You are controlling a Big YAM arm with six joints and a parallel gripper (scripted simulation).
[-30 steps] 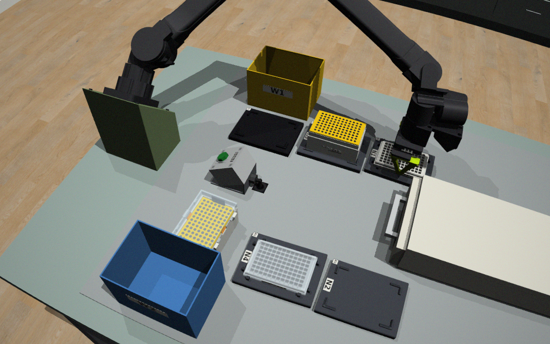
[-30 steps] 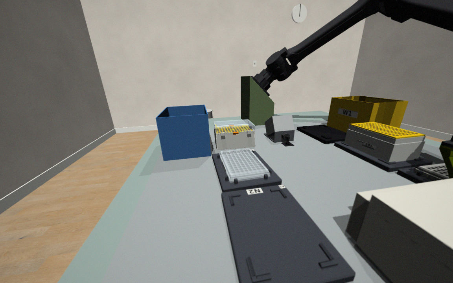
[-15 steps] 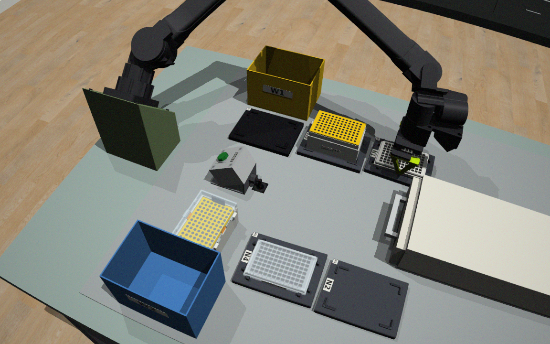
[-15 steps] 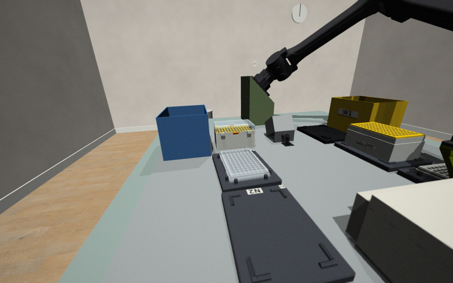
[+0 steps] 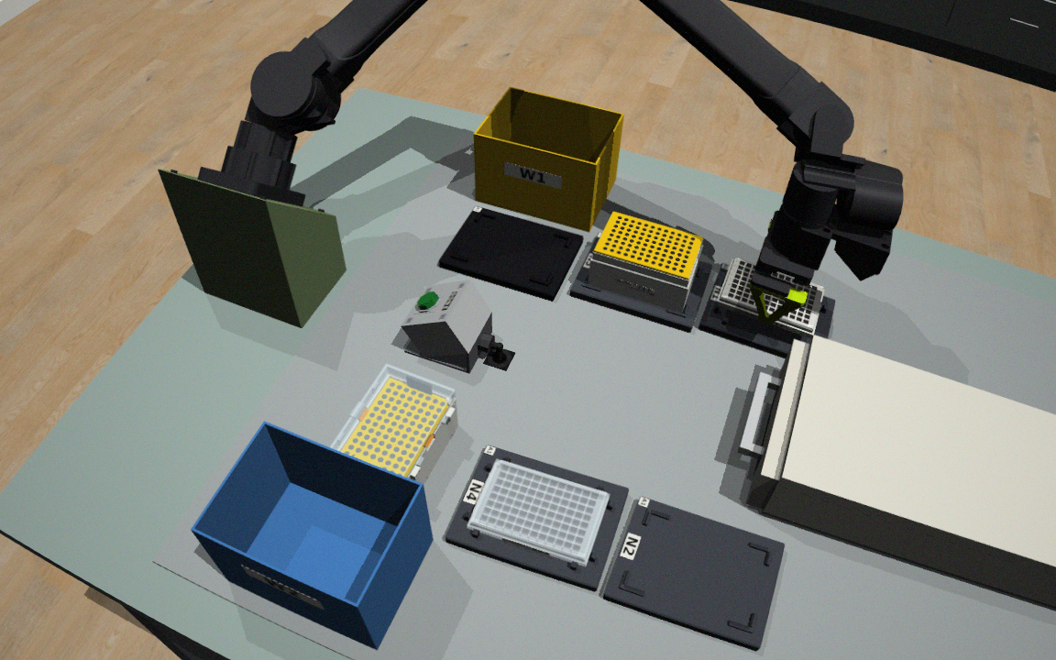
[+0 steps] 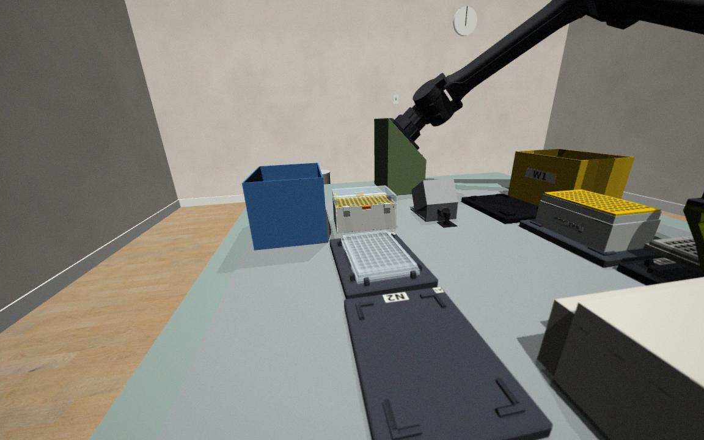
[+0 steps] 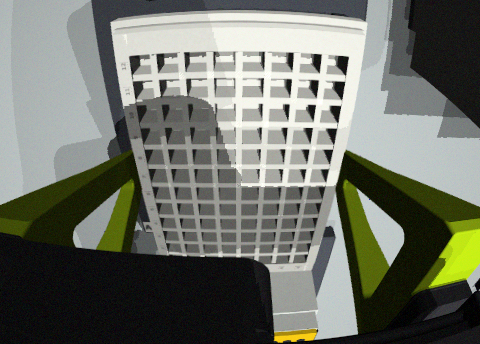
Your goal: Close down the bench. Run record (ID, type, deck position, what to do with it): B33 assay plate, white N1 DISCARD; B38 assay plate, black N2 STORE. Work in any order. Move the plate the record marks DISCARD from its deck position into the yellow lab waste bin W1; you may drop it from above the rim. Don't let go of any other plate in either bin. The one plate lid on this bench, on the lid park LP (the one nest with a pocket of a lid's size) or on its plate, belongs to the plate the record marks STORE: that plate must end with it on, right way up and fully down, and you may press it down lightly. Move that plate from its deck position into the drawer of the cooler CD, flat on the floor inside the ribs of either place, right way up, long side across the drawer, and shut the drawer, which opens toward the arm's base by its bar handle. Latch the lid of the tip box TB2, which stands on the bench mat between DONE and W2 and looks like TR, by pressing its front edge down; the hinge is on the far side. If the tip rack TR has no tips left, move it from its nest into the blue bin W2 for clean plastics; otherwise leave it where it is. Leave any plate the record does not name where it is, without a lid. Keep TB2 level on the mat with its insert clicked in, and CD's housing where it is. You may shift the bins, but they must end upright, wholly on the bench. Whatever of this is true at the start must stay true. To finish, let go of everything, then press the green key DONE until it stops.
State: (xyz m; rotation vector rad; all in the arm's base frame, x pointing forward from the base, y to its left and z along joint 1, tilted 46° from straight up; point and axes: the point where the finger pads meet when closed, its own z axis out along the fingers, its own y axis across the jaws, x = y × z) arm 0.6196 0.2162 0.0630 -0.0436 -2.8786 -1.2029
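Right now the nest N1 is 40 mm below my hand. From my hand the other things lie so: nest N3 (170 mm behind, 40 mm below, 10 mm to the right); white assay plate (right at my hand); tip rack TR (180 mm behind, 10 mm to the right, 10 mm above).
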